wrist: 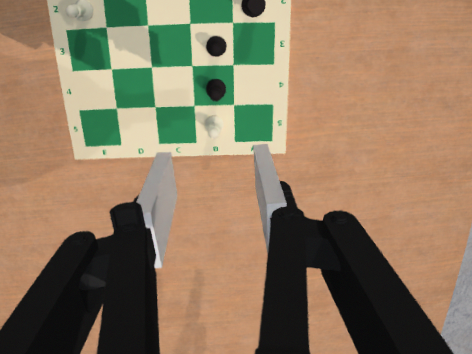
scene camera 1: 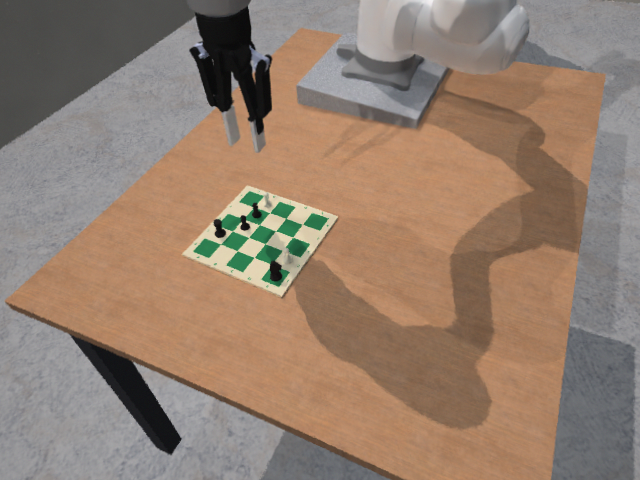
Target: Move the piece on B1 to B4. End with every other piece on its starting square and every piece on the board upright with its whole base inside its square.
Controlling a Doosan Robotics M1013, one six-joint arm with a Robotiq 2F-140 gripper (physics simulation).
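Frame: origin at the arm's base, x up, y back, z right, level; millimetres.
Where they show: gripper, between the fingertips: (wrist: 214, 170) (scene camera 1: 247, 144); arm's base, origin of its link: (scene camera 1: 383, 66).
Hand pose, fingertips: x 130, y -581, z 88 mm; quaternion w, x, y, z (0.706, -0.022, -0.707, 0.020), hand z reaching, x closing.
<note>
Things, the pixels of their top centre, and the offset from my fingertips. "spot": a spot on its surface instead. Level surfaces: height alone.
- chessboard, centre of its top: (wrist: 170, 45) (scene camera 1: 262, 234) dz -35, dx -163, dy -57 mm
- white pawn, centre of its top: (wrist: 213, 135) (scene camera 1: 265, 192) dz -6, dx -131, dy +24 mm
- taller black piece, centre of its top: (wrist: 256, 4) (scene camera 1: 217, 221) dz +44, dx -130, dy -82 mm
- white piece, centre of its top: (wrist: 70, 11) (scene camera 1: 285, 248) dz -107, dx -131, dy -101 mm
- black knight-like piece, centre of its top: (scene camera 1: 274, 262) dz -104, dx -123, dy -143 mm
- Square B1, a spot on its surface: (scene camera 1: 222, 254) spot: dz +14, dx -163, dy -128 mm
- wooden table, height of its surface: dx -169 mm
The chessboard (scene camera 1: 187, 253) (wrist: 175, 151) lies on the table. A black pawn (scene camera 1: 256, 211) (wrist: 216, 90) stands upright on B4. Another black pawn (scene camera 1: 244, 223) (wrist: 216, 46) stands on B3. A white pawn (scene camera 1: 267, 200) (wrist: 214, 126) stands on B5. A taller black piece (scene camera 1: 219, 228) (wrist: 253, 6) is on A2. A white piece (scene camera 1: 287, 255) (wrist: 82, 10) is on E2, and a black knight-like piece (scene camera 1: 275, 272) is on E1. Square B1 (scene camera 1: 222, 254) is bare in the scene view. My gripper (scene camera 1: 244, 145) (wrist: 214, 170) is open and empty, high above the table, beyond the row 5 edge.
The wooden table (scene camera 1: 155, 310) (wrist: 375, 150) surrounds the board. The robot's grey base plate (scene camera 1: 356, 105) sits at the back of the table. The arm (scene camera 1: 465, 31) is above and beside it. The arm's shadow falls across the table's right part and part of the board.
</note>
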